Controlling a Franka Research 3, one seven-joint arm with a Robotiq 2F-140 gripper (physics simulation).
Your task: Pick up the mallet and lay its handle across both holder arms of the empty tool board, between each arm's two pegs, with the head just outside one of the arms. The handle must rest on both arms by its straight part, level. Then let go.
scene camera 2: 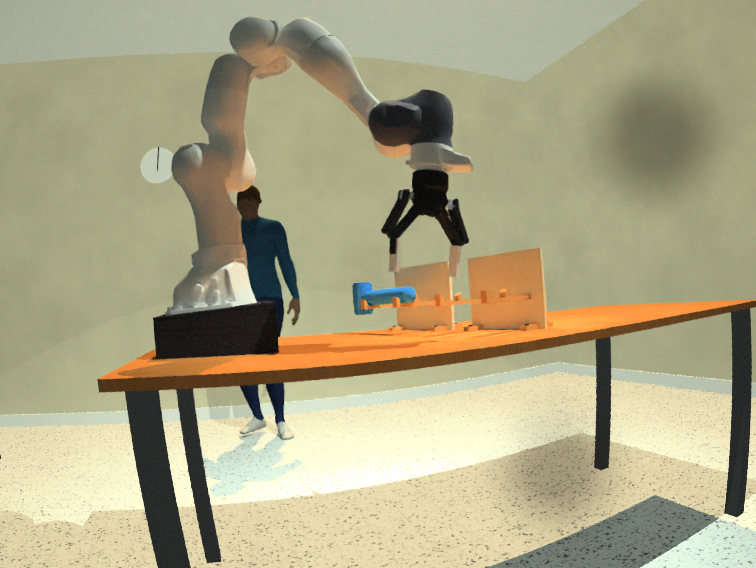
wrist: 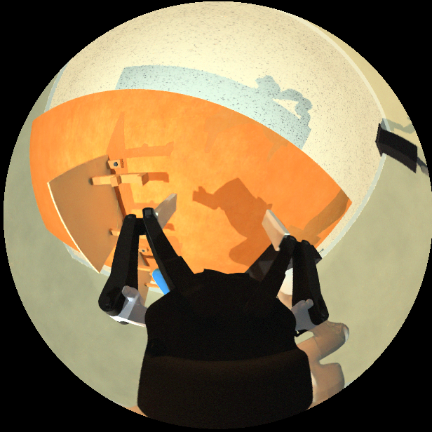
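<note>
The blue mallet [scene camera 2: 388,296] lies roughly level across the arms of the left tool board [scene camera 2: 427,279] in the scene view, its head at the left end. In the wrist view a small part of the mallet [wrist: 160,281] shows beside the left finger. The empty tool board [scene camera 2: 506,268] [wrist: 86,215] stands to the right in the scene view, with pegged holder arms [scene camera 2: 484,296] [wrist: 131,178] sticking out. In the wrist view its nearer arm is partly hidden by the left finger. My gripper [scene camera 2: 424,262] [wrist: 221,208] is open and empty, pointing down, higher than the mallet.
Both boards stand on the orange table [scene camera 2: 330,354] [wrist: 200,150]. The robot's black base block [scene camera 2: 213,332] sits at the table's left end in the scene view. A person [scene camera 2: 262,256] stands behind the table. A dark object [wrist: 397,147] shows at the wrist view's right edge.
</note>
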